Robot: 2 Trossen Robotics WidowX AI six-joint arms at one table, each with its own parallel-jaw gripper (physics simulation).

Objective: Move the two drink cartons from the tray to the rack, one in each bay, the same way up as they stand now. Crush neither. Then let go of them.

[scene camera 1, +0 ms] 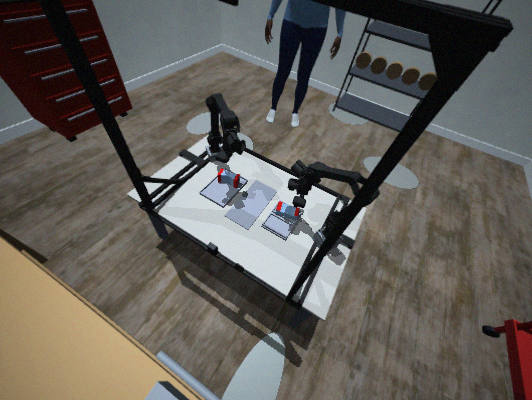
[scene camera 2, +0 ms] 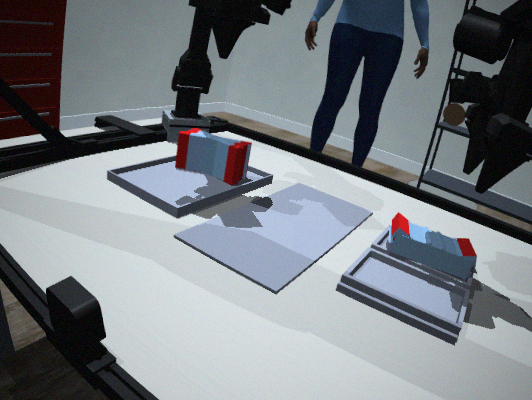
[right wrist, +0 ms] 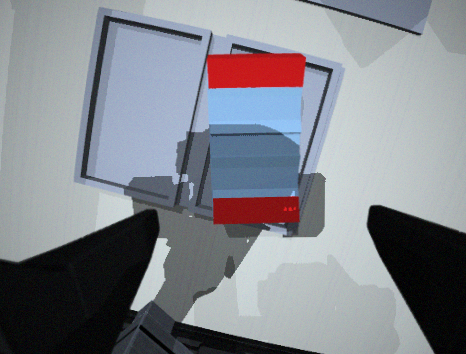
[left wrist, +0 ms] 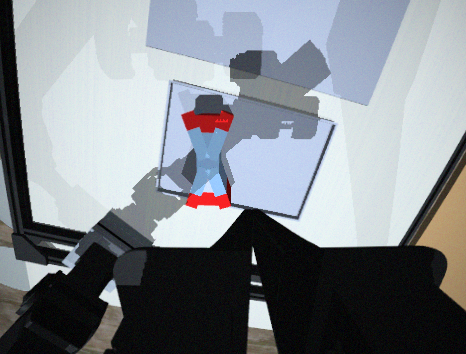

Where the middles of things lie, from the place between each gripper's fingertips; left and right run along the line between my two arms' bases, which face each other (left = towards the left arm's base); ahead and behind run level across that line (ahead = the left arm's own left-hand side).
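Scene:
Flat grey mat [scene camera 2: 271, 241]: my right hand is 14 cm above it, 21 cm to the right of it and 10 cm past it. Grey tray [scene camera 2: 177, 191]: 13 cm below my right hand, 41 cm to the left of it and 15 cm behind it.
Grey tray: my left hand is 21 cm above it, 1 cm to the right of it and 2 cm past it. Flat grey mat: 22 cm below my left hand, 3 cm ahead of it and 19 cm to the right of it.

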